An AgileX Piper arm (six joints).
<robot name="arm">
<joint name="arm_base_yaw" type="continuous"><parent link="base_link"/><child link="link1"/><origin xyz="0.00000 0.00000 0.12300" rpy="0.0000 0.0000 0.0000"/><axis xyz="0 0 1"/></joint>
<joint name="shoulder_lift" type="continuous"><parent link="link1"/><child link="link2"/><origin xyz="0.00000 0.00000 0.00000" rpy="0.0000 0.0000 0.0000"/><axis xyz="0 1 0"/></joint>
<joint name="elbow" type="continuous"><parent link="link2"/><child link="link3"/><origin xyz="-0.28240 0.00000 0.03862" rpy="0.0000 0.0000 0.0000"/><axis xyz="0 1 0"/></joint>
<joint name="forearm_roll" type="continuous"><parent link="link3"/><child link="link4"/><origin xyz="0.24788 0.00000 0.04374" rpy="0.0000 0.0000 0.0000"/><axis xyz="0.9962 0 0.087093"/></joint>
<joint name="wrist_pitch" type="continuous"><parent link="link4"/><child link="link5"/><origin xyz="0.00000 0.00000 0.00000" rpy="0.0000 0.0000 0.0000"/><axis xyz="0 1 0"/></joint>
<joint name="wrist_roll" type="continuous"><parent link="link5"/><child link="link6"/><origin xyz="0.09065 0.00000 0.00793" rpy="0.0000 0.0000 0.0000"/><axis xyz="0.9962 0 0.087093"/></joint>
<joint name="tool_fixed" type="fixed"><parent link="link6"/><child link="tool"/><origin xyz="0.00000 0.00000 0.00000" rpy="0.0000 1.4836 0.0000"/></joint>
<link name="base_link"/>
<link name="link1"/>
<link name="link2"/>
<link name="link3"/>
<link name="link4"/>
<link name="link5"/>
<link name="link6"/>
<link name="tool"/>
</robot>
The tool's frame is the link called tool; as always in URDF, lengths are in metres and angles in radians. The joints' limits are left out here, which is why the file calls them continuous.
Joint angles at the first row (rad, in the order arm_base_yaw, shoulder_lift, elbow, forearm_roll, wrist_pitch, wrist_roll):
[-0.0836, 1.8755, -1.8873, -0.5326, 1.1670, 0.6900]
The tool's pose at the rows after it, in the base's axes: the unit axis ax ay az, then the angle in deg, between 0 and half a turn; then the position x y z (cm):
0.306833, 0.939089, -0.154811, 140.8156, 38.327, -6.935, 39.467
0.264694, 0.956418, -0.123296, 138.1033, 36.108, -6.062, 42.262
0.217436, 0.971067, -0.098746, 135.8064, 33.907, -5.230, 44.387
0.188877, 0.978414, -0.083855, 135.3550, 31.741, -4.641, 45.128
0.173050, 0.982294, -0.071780, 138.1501, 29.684, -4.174, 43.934
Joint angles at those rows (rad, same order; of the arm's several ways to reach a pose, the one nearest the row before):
[-0.0836, 1.7798, -1.8873, -0.4595, 1.1670, 0.5991]
[-0.0836, 1.6976, -1.8873, -0.3699, 1.1678, 0.4814]
[-0.0836, 1.6212, -1.8747, -0.2884, 1.1679, 0.3667]
[-0.0836, 1.5443, -1.8158, -0.2382, 1.1679, 0.3035]
[-0.0836, 1.4641, -1.6911, -0.2022, 1.1679, 0.2748]

